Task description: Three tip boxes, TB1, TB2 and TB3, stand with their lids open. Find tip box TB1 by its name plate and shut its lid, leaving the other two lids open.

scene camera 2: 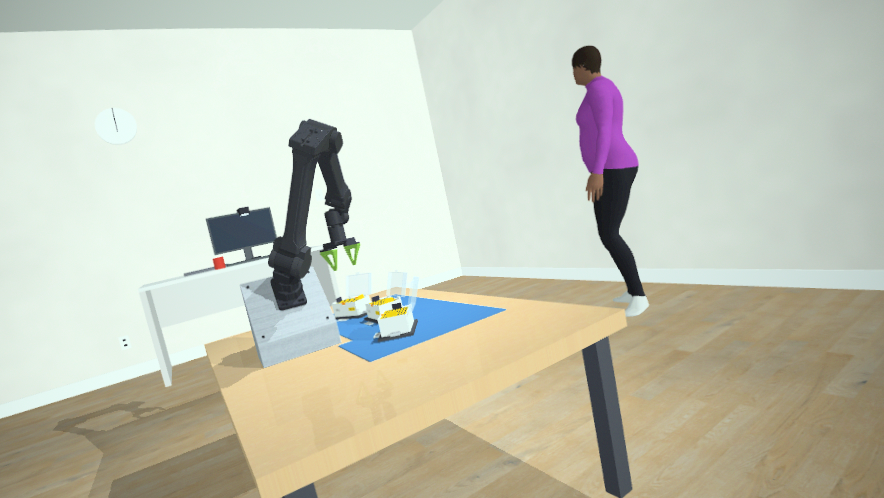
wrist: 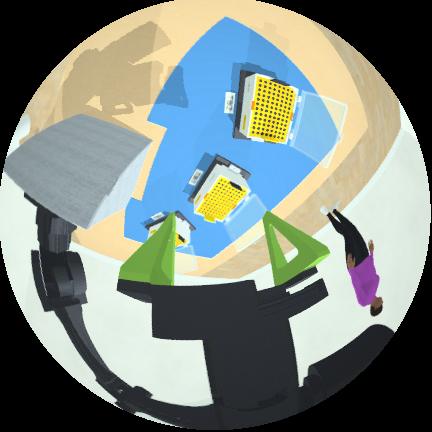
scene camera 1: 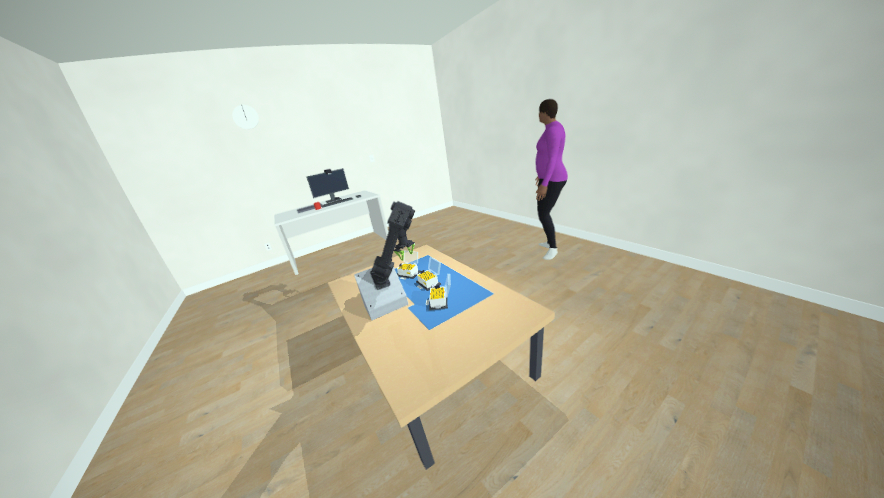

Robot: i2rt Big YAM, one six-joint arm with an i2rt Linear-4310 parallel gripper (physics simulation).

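Seen in the pictures: gripper, fingertip midpoint: (scene camera 2: 345,267) (wrist: 222,214) (scene camera 1: 407,257); arm's base, origin of the base link: (scene camera 2: 288,293) (wrist: 60,192) (scene camera 1: 380,278).
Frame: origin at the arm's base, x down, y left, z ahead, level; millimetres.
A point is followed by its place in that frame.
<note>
Three white tip boxes with yellow racks stand on the blue mat, clear lids upright. The box nearest the scene cameras (scene camera 1: 437,302) @[z 231, x 140, y -247 mm] (scene camera 2: 395,325) @[z 235, x 142, y -250 mm] (wrist: 156,231), lid (scene camera 1: 448,285) @[z 299, x 38, y -282 mm] (scene camera 2: 413,294) @[z 297, x 63, y -283 mm] (wrist: 186,257) @[z 336, x 79, y -205 mm], has a plate (wrist: 157,216) @[z 204, x 173, y -163 mm] too small to read; the other plates leave TB1 for it. The left finger partly hides it in the wrist view. The middle box (scene camera 1: 426,283) @[z 267, x 134, y -30 mm] (wrist: 220,197) seems to be TB3, the farthest box (scene camera 1: 406,273) @[z 220, x 147, y 211 mm] (scene camera 2: 351,311) @[z 228, x 151, y 200 mm] (wrist: 272,110) TB2; their plates are blurred. My gripper (scene camera 1: 405,255) @[z 219, x -23, y 105 mm] (scene camera 2: 344,266) @[z 219, x -23, y 105 mm] (wrist: 222,214) @[z 219, x -23, y 105 mm] is open and empty, above the farthest box's side.
The boxes stand close together on the mat (scene camera 1: 470,291) @[z 460, x 176, y -236 mm] (scene camera 2: 457,310) @[z 474, x 176, y -181 mm] (wrist: 200,130) @[z 181, x 175, y 128 mm], beside the arm's grey base block (scene camera 1: 381,304) @[z -50, x 106, y -100 mm] (scene camera 2: 293,343) @[z -34, x 135, y -104 mm] (wrist: 75,160) @[z 27, x 17, y 57 mm]. The middle lid (scene camera 1: 434,265) @[z 374, x 74, y 45 mm] (scene camera 2: 397,282) @[z 376, x 68, y 44 mm] (wrist: 246,220) @[z 372, x 82, y 38 mm] and farthest lid (scene camera 2: 358,284) @[z 304, x 72, y 296 mm] (wrist: 318,126) @[z 306, x 73, y 291 mm] are open. A person (scene camera 1: 550,151) (scene camera 2: 601,129) (wrist: 365,280) stands beyond the table.
</note>
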